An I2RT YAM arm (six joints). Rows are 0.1 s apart.
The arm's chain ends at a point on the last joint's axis. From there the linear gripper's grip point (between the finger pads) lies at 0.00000 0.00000 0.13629 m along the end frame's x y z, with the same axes.
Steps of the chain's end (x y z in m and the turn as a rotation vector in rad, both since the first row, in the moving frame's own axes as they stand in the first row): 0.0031 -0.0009 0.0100 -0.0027 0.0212 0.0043; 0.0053 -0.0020 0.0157 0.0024 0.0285 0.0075; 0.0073 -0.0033 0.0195 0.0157 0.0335 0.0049; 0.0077 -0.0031 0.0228 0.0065 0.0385 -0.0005; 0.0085 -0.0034 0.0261 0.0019 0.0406 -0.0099
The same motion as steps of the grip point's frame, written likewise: 0.0060 -0.0005 0.0100 -0.0027 0.0212 0.0043; 0.0092 -0.0023 0.0156 0.0024 0.0285 0.0075; 0.0119 -0.0054 0.0194 0.0157 0.0335 0.0049; 0.0129 -0.0040 0.0227 0.0065 0.0385 -0.0005; 0.0140 -0.0037 0.0260 0.0019 0.0406 -0.0099
